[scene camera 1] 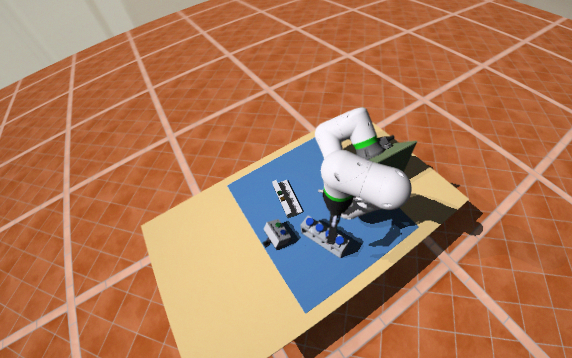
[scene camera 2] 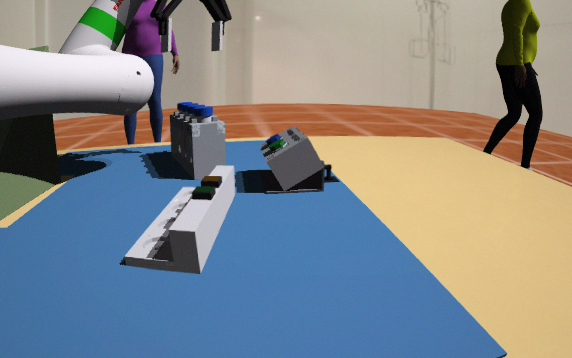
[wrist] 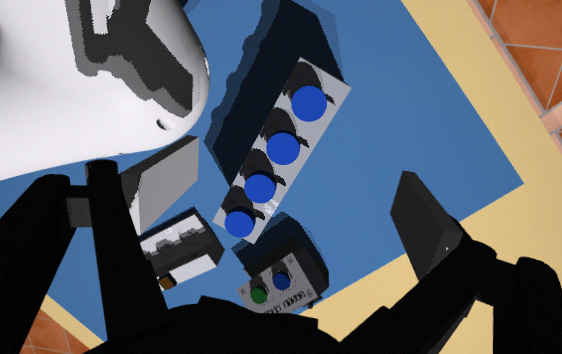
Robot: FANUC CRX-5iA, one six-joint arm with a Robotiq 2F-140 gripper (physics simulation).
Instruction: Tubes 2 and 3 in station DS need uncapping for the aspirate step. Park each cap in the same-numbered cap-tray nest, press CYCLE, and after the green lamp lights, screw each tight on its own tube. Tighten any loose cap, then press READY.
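Frame: origin at the arm's base, x ahead, y left, z up, level; metres.
Where they show: gripper, fingertip midpoint: [scene camera 2: 192, 50] [wrist: 294, 175]; arm's base, link origin: [scene camera 1: 370, 155].
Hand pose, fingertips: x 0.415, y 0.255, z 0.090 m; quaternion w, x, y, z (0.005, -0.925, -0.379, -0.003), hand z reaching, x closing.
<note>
Things, the pixels of their centre, and the offset from my fingertips. "spot": a spot on its surface instead. Level surfaces: height alone.
- grey tube rack, body centre: [wrist: 279, 151] [scene camera 2: 193, 138] [scene camera 1: 323, 236] dx +0.010, dy -0.050, dz -0.185 m
- white cap tray, body centre: [scene camera 2: 187, 204] [wrist: 154, 264] [scene camera 1: 286, 196] dx +0.044, dy -0.348, dz -0.210 m
- dark green block, surface spot: [scene camera 2: 204, 193] spot: dx +0.072, dy -0.383, dz -0.184 m
- amber block, surface spot: [scene camera 2: 211, 181] spot: dx +0.076, dy -0.343, dz -0.183 m
- tilted box, body centre: [scene camera 2: 289, 156] [wrist: 282, 287] [scene camera 1: 277, 233] dx +0.186, dy -0.184, dz -0.195 m
- green button, body centre: [scene camera 2: 277, 146] [wrist: 259, 294] dx +0.166, dy -0.207, dz -0.172 m
- blue button, body centre: [wrist: 282, 280] [scene camera 2: 273, 140] dx +0.163, dy -0.163, dz -0.172 m
- blue mat, surface height: dz -0.236 m
- tan table, surface height: dz -0.240 m
A grey tube rack [scene camera 1: 325, 244] [scene camera 2: 210, 145] [wrist: 331, 83] holds a row of tubes, each with a blue cap; end caps [wrist: 309, 103] [wrist: 239, 223] and middle caps [wrist: 283, 148] [wrist: 260, 187] all sit on top. Tube numbers are unreadable. My gripper [scene camera 1: 333, 233] [scene camera 2: 191, 42] [wrist: 294, 175] is wide open and empty, high above the rack; it partly hides one cap in scene camera 1. The white cap tray [scene camera 1: 293, 212] [scene camera 2: 210, 220] [wrist: 194, 269] shows no caps in its visible nests. Its wall carries a dark green block [scene camera 2: 204, 193] and an amber block [scene camera 2: 211, 181]. The tilted box [scene camera 2: 297, 160] has a green button [wrist: 258, 295] and a blue button [wrist: 281, 281].
The rack, tray and box stand on a blue mat [scene camera 1: 305, 287] [scene camera 2: 300, 310] on a tan table [scene camera 1: 215, 260]. The white arm link [scene camera 2: 75, 82] [wrist: 100, 120] hangs beside the rack. A green panel [scene camera 1: 404, 154] stands near the arm's base. Two people stand in the background.
</note>
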